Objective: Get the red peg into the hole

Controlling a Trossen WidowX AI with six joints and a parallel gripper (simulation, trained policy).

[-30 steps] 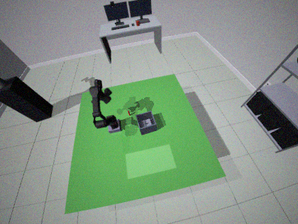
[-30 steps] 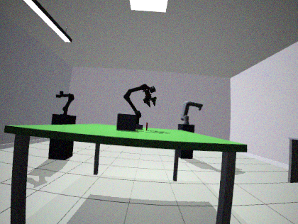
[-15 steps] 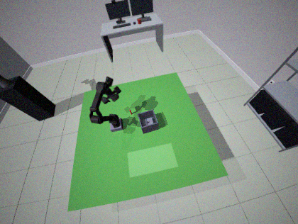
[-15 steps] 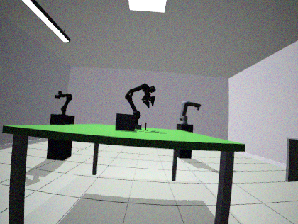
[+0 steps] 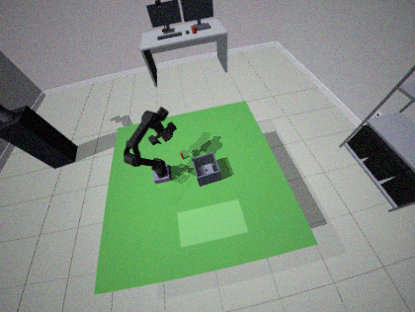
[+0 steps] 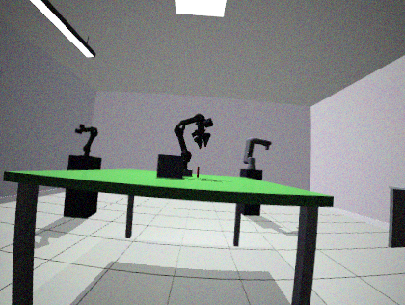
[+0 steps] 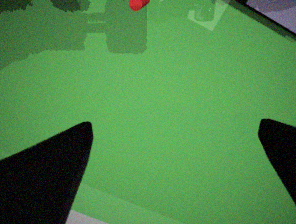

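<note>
The red peg is 60 mm ahead of my gripper tip, 30 mm to the right of it and 200 mm below it. The rest, counted from my gripper tip: plate (190 mm ahead, 230 mm to the right, 190 mm below).
</note>
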